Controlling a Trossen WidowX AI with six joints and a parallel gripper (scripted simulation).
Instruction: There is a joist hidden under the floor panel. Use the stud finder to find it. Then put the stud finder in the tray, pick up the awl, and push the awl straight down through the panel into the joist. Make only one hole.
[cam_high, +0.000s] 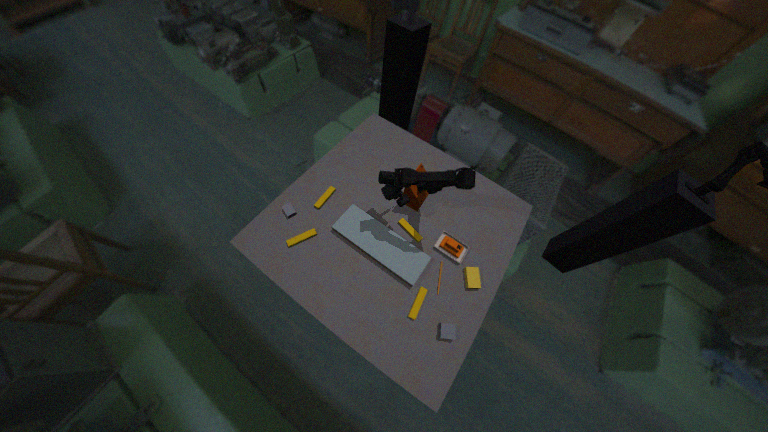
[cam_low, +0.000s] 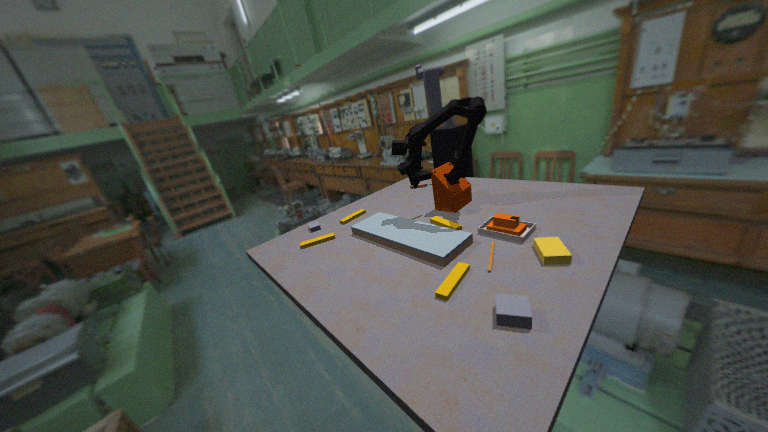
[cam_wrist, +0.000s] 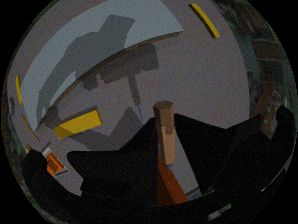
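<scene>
My gripper tip is now 50 mm past the awl, 10 mm to the right of it and 10 mm above it. The rest, counted from my gripper tip: stud finder: 430 mm to the left, 100 mm below, 60 mm behind; then thin orange stick: 470 mm to the left, 140 mm below, 110 mm ahead; then tray: 420 mm to the left, 130 mm below, 60 mm behind.
</scene>
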